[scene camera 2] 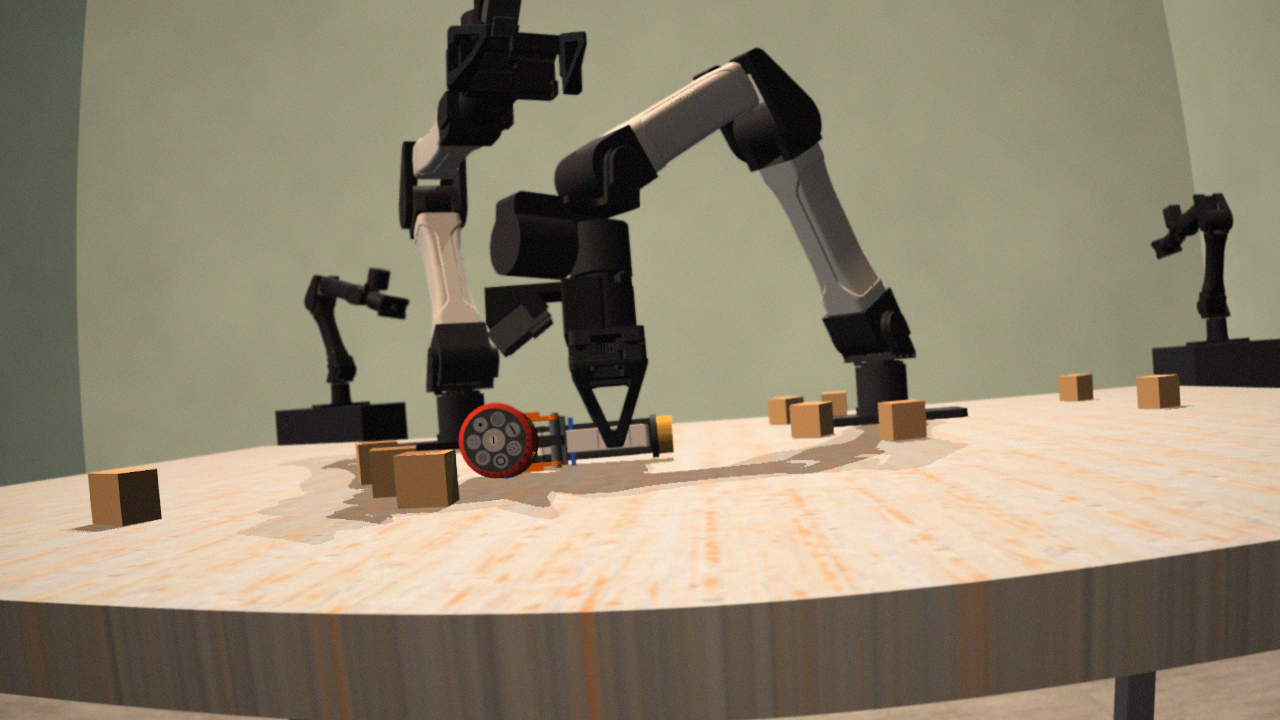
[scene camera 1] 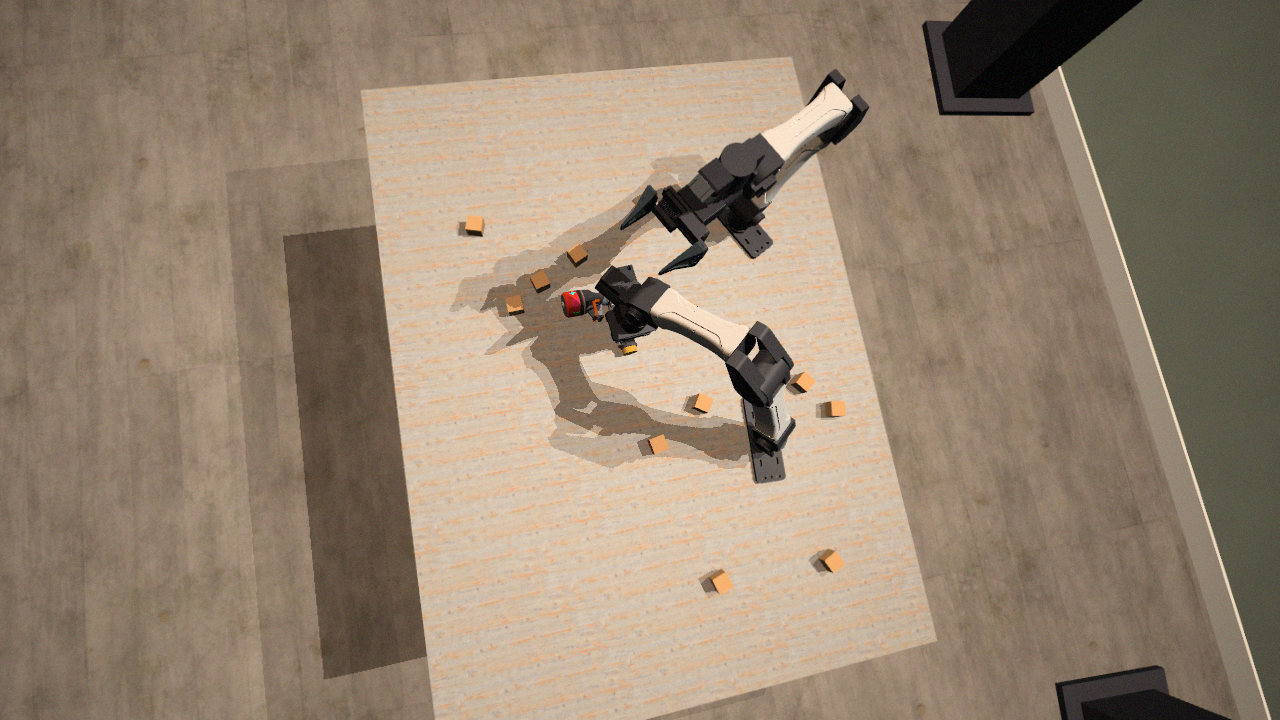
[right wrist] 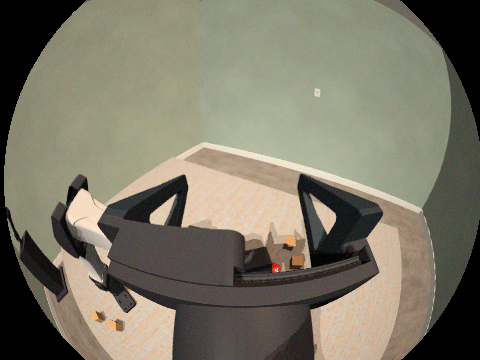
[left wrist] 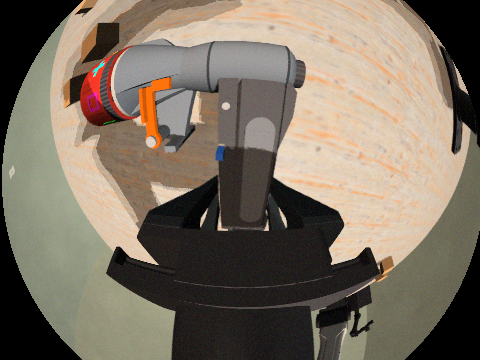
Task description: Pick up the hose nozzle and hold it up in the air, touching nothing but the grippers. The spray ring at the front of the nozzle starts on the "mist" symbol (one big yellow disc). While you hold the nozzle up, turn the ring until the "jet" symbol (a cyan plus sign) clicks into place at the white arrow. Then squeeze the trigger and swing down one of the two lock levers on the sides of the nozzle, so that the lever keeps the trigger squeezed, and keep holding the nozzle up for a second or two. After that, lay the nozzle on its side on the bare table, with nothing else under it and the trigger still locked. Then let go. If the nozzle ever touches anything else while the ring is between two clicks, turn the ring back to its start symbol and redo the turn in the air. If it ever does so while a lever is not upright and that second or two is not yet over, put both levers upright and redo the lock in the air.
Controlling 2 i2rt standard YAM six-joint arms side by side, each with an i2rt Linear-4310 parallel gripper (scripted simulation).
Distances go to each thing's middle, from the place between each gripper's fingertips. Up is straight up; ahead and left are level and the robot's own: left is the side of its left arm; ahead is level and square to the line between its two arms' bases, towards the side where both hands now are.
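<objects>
I see that my left hand (scene camera 2: pixel 614 448) is 70 mm to the left of the red spray ring (left wrist: pixel 96 100), 110 mm short of it and 10 mm below it. The pale trigger (scene camera 2: pixel 582 440) is 10 mm to the right of my left hand and 20 mm ahead of it.
The pale trigger is also 2 cm ahead of my right hand (scene camera 2: pixel 537 33), 4 cm to the left of it and 38 cm below it. As for the red spray ring, it is 11 cm ahead of my right hand, 2 cm to the right of it and 37 cm below it.
</objects>
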